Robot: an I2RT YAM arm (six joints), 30 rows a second.
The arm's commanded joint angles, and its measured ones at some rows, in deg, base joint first. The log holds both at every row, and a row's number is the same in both.
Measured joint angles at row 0: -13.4, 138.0, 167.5, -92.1, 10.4, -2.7
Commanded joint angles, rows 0 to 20: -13.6, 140.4, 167.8, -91.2, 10.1, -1.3; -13.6, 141.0, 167.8, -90.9, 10.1, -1.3; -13.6, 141.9, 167.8, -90.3, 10.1, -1.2; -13.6, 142.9, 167.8, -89.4, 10.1, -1.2; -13.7, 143.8, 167.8, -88.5, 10.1, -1.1; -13.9, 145.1, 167.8, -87.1, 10.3, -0.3; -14.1, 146.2, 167.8, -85.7, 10.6, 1.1; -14.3, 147.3, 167.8, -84.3, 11.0, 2.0; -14.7, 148.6, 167.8, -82.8, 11.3, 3.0; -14.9, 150.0, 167.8, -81.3, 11.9, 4.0; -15.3, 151.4, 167.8, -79.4, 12.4, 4.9; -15.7, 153.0, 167.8, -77.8, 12.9, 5.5; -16.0, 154.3, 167.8, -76.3, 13.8, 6.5; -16.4, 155.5, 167.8, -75.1, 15.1, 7.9; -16.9, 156.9, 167.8, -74.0, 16.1, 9.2; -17.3, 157.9, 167.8, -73.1, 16.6, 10.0; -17.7, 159.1, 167.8, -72.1, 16.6, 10.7; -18.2, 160.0, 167.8, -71.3, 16.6, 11.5; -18.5, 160.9, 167.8, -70.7, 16.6, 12.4; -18.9, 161.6, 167.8, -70.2, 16.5, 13.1; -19.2, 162.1, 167.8, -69.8, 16.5, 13.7
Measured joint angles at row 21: -18.0, 160.5, 167.5, -70.8, 14.6, 8.9
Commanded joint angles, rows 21 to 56: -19.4, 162.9, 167.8, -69.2, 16.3, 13.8; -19.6, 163.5, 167.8, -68.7, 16.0, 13.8; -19.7, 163.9, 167.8, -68.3, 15.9, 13.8; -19.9, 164.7, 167.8, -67.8, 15.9, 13.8; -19.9, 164.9, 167.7, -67.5, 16.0, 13.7; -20.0, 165.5, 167.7, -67.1, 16.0, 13.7; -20.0, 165.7, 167.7, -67.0, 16.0, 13.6; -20.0, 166.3, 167.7, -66.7, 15.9, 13.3; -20.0, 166.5, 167.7, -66.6, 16.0, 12.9; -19.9, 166.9, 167.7, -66.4, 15.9, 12.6; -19.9, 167.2, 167.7, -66.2, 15.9, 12.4; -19.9, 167.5, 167.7, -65.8, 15.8, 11.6; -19.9, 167.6, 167.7, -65.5, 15.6, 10.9; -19.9, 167.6, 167.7, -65.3, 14.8, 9.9; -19.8, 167.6, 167.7, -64.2, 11.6, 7.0; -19.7, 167.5, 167.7, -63.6, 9.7, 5.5; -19.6, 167.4, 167.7, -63.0, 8.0, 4.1; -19.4, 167.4, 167.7, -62.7, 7.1, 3.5; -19.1, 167.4, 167.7, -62.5, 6.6, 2.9; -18.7, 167.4, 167.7, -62.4, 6.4, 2.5; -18.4, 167.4, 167.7, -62.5, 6.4, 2.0; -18.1, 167.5, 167.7, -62.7, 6.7, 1.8; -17.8, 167.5, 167.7, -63.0, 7.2, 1.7; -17.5, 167.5, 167.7, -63.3, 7.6, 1.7; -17.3, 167.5, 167.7, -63.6, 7.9, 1.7; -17.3, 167.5, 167.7, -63.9, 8.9, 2.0; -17.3, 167.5, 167.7, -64.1, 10.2, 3.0; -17.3, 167.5, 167.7, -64.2, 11.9, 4.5; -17.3, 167.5, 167.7, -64.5, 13.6, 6.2; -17.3, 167.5, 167.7, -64.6, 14.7, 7.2; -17.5, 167.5, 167.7, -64.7, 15.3, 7.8; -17.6, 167.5, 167.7, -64.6, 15.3, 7.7; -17.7, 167.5, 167.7, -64.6, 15.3, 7.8; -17.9, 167.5, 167.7, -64.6, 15.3, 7.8; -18.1, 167.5, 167.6, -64.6, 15.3, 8.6; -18.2, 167.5, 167.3, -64.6, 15.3, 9.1
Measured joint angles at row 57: -17.0, 166.8, 167.4, -64.7, 12.9, 6.4
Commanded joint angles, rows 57 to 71: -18.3, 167.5, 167.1, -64.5, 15.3, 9.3; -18.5, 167.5, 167.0, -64.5, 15.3, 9.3; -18.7, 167.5, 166.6, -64.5, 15.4, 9.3; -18.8, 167.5, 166.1, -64.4, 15.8, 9.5; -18.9, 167.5, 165.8, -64.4, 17.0, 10.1; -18.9, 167.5, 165.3, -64.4, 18.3, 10.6; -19.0, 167.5, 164.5, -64.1, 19.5, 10.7; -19.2, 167.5, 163.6, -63.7, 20.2, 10.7; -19.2, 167.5, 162.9, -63.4, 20.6, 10.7; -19.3, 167.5, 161.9, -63.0, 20.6, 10.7; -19.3, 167.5, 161.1, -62.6, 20.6, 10.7; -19.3, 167.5, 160.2, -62.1, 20.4, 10.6; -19.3, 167.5, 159.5, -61.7, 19.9, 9.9; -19.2, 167.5, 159.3, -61.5, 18.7, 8.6; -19.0, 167.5, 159.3, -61.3, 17.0, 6.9
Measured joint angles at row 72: -18.7, 166.0, 162.3, -60.6, 19.5, 9.2
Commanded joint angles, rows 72 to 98: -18.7, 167.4, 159.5, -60.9, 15.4, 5.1; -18.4, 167.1, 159.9, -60.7, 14.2, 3.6; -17.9, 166.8, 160.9, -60.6, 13.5, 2.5; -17.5, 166.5, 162.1, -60.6, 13.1, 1.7; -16.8, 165.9, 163.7, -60.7, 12.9, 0.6; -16.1, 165.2, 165.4, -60.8, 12.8, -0.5; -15.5, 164.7, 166.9, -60.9, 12.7, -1.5; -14.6, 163.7, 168.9, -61.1, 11.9, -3.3; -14.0, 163.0, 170.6, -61.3, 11.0, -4.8; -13.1, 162.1, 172.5, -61.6, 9.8, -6.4; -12.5, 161.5, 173.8, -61.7, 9.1, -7.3; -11.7, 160.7, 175.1, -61.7, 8.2, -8.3; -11.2, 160.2, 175.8, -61.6, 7.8, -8.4; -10.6, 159.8, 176.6, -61.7, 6.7, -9.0; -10.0, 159.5, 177.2, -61.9, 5.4, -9.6; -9.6, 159.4, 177.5, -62.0, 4.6, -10.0; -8.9, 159.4, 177.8, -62.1, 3.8, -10.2; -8.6, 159.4, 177.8, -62.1, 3.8, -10.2; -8.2, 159.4, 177.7, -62.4, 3.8, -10.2; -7.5, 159.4, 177.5, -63.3, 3.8, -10.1; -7.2, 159.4, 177.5, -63.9, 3.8, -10.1; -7.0, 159.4, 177.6, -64.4, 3.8, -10.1; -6.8, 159.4, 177.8, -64.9, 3.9, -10.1; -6.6, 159.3, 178.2, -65.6, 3.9, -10.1; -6.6, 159.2, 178.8, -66.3, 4.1, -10.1; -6.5, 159.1, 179.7, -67.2, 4.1, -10.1; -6.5, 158.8, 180.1, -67.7, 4.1, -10.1
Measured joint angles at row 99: -6.0, 160.9, 176.7, -66.5, 4.6, -9.3
